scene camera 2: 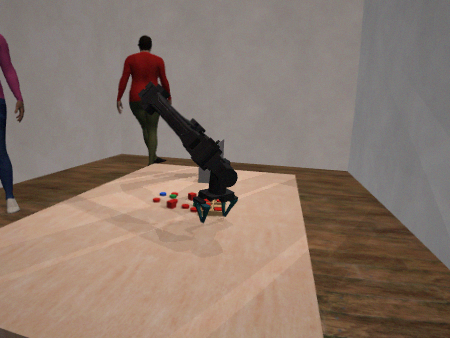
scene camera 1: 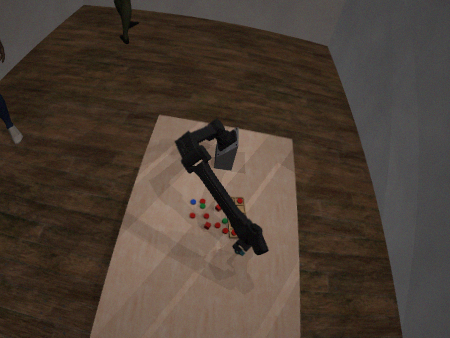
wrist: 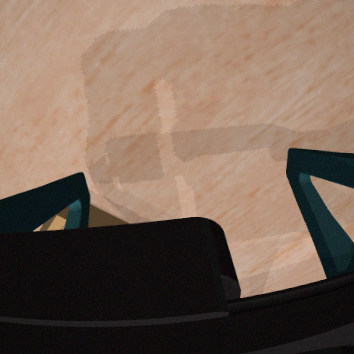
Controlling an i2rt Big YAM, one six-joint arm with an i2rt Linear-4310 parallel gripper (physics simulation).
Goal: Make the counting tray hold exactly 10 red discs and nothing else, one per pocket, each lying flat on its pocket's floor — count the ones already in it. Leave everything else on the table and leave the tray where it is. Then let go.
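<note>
My gripper (scene camera 1: 239, 249) (scene camera 2: 214, 218) (wrist: 188, 172) is open and empty, low over the table by the tray's near end. The wooden counting tray (scene camera 1: 232, 237) (wrist: 105, 212) is mostly hidden by the arm; a corner shows behind the left finger in the wrist view. A red disc (scene camera 1: 240, 201) lies in a far pocket and another red disc (scene camera 1: 233, 232) in a near one; the other pockets are too hidden to count. Left of the tray lie several loose red discs, among them one (scene camera 1: 192, 215) (scene camera 2: 156, 200) at the far left and one (scene camera 1: 225, 231) beside the tray.
Two green discs (scene camera 1: 202, 206) (scene camera 1: 225, 220), a blue disc (scene camera 1: 193, 202) (scene camera 2: 163, 194) and two red cubes (scene camera 1: 218, 207) (scene camera 1: 207, 225) are also left of the tray. The arm's grey base (scene camera 1: 226, 157) stands at the table's far end. People stand beyond the table.
</note>
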